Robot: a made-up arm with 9 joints.
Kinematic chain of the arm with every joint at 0, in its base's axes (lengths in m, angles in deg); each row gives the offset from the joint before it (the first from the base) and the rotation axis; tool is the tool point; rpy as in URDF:
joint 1: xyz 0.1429 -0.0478 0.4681 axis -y
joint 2: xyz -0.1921 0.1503 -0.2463 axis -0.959 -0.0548 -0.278
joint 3: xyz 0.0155 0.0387 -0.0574 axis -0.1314 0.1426 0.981
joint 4: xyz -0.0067 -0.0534 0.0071 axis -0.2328 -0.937 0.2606
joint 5: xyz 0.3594 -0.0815 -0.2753 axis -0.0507 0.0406 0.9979
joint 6: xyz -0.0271 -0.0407 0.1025 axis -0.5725 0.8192 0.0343
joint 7: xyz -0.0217 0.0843 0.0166 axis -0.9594 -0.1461 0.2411
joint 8: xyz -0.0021 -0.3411 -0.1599 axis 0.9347 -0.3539 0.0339
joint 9: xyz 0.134 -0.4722 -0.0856 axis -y
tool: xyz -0.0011 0.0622 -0.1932 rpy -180 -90 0
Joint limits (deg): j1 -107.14..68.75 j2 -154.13..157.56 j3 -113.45..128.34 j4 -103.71..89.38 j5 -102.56..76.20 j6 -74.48..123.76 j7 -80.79..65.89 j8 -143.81..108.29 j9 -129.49..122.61
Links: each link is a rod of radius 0.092 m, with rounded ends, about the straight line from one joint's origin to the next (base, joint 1, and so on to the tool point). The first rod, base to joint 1, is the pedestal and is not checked.
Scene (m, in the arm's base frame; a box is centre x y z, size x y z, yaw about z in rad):
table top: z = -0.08
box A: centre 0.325 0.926 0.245 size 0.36 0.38 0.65 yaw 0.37
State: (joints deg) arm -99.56 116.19 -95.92 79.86 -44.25 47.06 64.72 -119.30 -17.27
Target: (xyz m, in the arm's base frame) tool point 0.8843 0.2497 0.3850
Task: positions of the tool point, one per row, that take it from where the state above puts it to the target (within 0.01 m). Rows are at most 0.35 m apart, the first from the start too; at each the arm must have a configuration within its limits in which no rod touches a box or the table.
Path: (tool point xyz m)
1: -0.2765 0.8732 0.7363
2: -0.2000 0.8302 0.9772
3: -0.1343 0.6917 1.1730
4: -0.1155 0.4892 1.2868
5: -0.1584 0.2757 1.2980
6: -0.2493 0.1051 1.2063
7: -0.3501 0.0136 1.0301
8: -0.2117 0.1472 1.2359
9: 0.0198 0.2746 1.3513
10: 0.3000 0.3733 1.3483
11: 0.5742 0.4257 1.2214
12: 0.7879 0.4218 0.9892
13: 0.8987 0.3605 0.6922
14: 0.8843 0.2497 0.3850

